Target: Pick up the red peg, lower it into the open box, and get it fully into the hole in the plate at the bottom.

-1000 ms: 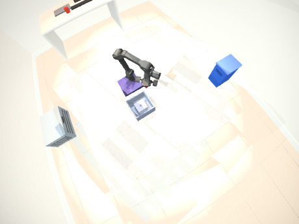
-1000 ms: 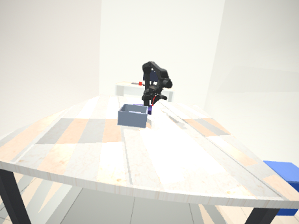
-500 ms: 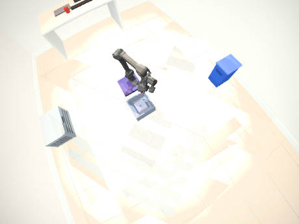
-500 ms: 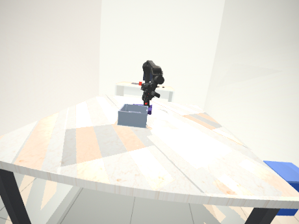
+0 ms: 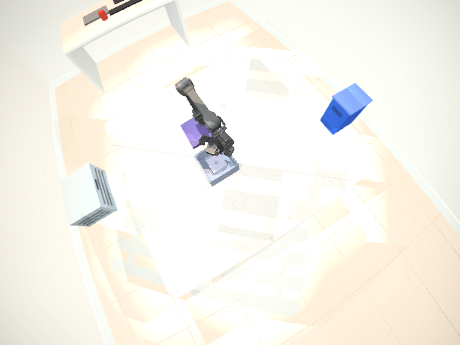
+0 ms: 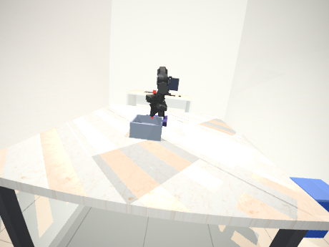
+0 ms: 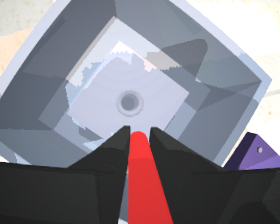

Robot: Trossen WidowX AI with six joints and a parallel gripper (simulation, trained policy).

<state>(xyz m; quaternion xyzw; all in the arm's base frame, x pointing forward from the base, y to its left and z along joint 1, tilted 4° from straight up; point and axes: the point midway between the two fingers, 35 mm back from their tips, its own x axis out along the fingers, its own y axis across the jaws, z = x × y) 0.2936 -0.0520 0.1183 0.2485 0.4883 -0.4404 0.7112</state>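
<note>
Now: the red peg 10 mm behind my gripper tip, 10 mm to the left of it and 30 mm above it. Also, from my gripper tip: pale plate (10 mm ahead, 20 mm to the right, 70 mm below); then grey box (10 mm ahead, 20 mm to the right, 90 mm below).
</note>
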